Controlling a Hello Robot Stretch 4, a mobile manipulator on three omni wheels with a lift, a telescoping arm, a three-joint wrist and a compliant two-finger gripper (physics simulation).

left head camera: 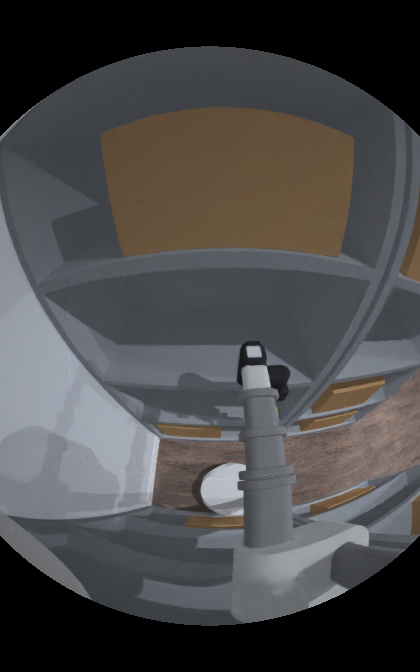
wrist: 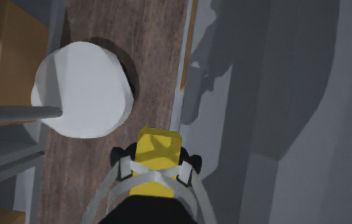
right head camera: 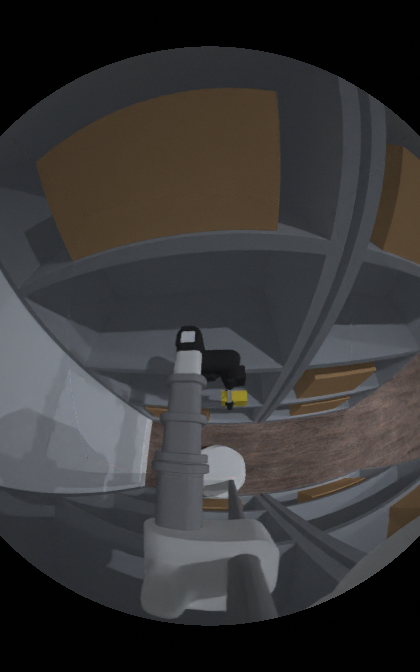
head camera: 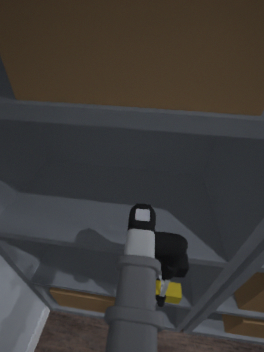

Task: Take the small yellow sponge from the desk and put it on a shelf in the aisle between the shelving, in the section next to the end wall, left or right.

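Where they show: gripper, fingertip midpoint: (wrist: pixel 156 156) (head camera: pixel 159 291); robot's base at its link origin: (wrist: pixel 93 93).
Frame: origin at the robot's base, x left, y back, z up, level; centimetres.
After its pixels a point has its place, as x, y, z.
The small yellow sponge (head camera: pixel 174 293) @(-13.3, -32.9, 84.4) (right head camera: pixel 240 398) (wrist: pixel 158 145) @(-6.7, -34.2, 84.4) is held between the fingers of my gripper (head camera: pixel 161 295) @(-8.7, -34.2, 80.8) (right head camera: pixel 230 398) (wrist: pixel 156 156) @(-8.7, -34.2, 80.8), which is shut on it. A sliver of the sponge (left head camera: pixel 277 412) shows beside the arm in the left head view, where the arm hides the fingers. In the wrist view the sponge overlaps the floor and the shelving's front edge. The shelving section by the end wall (head camera: pixel 17 300) @(60.4, -33.6, 43.3) (left head camera: pixel 110 465) (right head camera: pixel 95 440) has a shelf board (head camera: pixel 85 215) @(22.0, -52.0, 96.4) (left head camera: pixel 170 357) (right head camera: pixel 130 342) behind the wrist. The desk does not show.
A large brown box (head camera: pixel 135 55) @(3.3, -41.9, 149.9) (left head camera: pixel 230 185) (right head camera: pixel 175 170) stands on the shelf above. An upright (head camera: pixel 218 286) @(-31.5, -39.3, 78.1) (left head camera: pixel 344 332) (right head camera: pixel 320 310) bounds the section on the right. The white round base (left head camera: pixel 222 490) (right head camera: pixel 225 467) (wrist: pixel 82 90) @(0.2, -1.3, 18.7) stands in the narrow aisle, with more shelving opposite.
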